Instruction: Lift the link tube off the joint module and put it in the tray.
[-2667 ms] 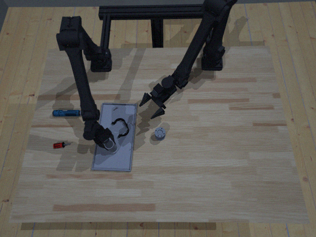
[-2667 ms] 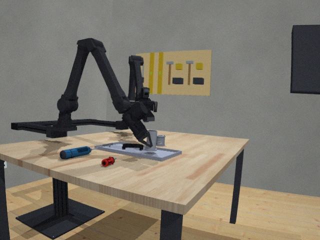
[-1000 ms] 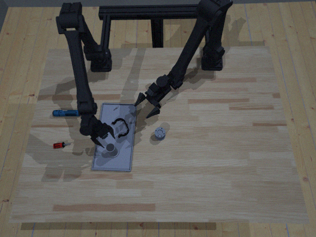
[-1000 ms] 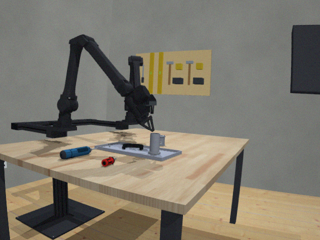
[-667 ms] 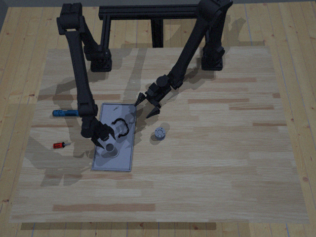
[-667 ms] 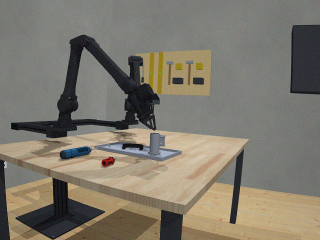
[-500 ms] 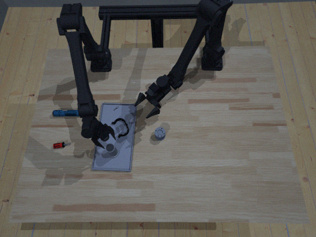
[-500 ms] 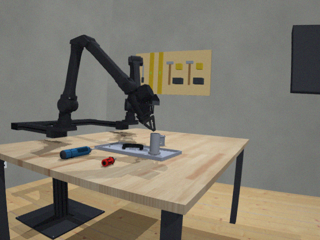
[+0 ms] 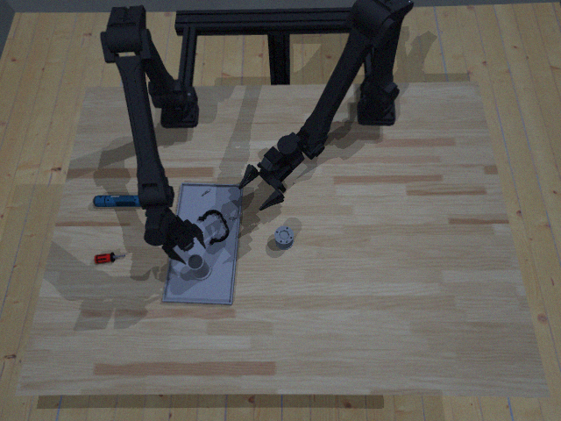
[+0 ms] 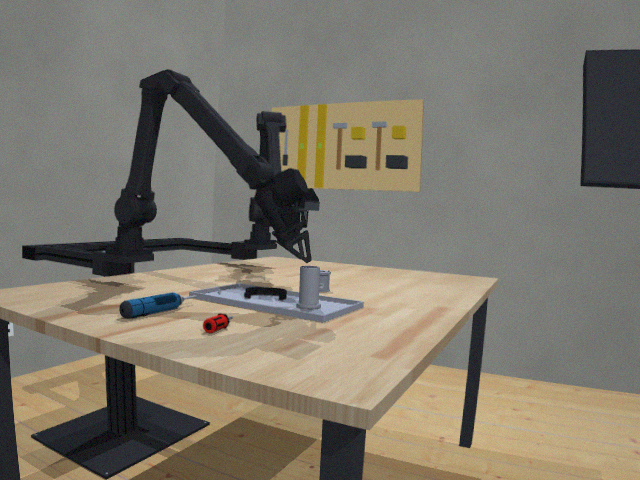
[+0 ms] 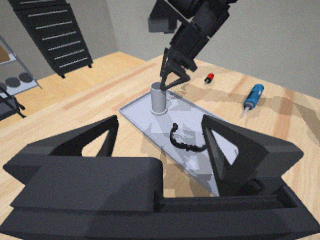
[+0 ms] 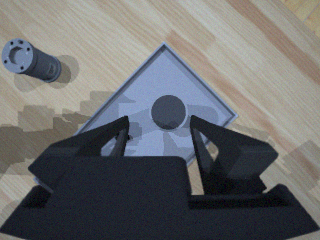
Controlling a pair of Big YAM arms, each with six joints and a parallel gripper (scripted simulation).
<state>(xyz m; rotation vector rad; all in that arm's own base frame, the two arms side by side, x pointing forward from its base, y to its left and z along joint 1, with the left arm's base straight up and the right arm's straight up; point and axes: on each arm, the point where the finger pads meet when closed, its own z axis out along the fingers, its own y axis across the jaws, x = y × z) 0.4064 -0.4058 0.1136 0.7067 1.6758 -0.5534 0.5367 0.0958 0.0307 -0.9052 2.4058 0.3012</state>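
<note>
Now: right hand 2 cm short of the grey link tube and 7 cm above it. The rest, counted from my right hand: tray 9 cm behind, 1 cm to the left, 12 cm below; small thin piece 27 cm behind, 12 cm below; joint module 8 cm behind, 27 cm to the left, 10 cm below.
</note>
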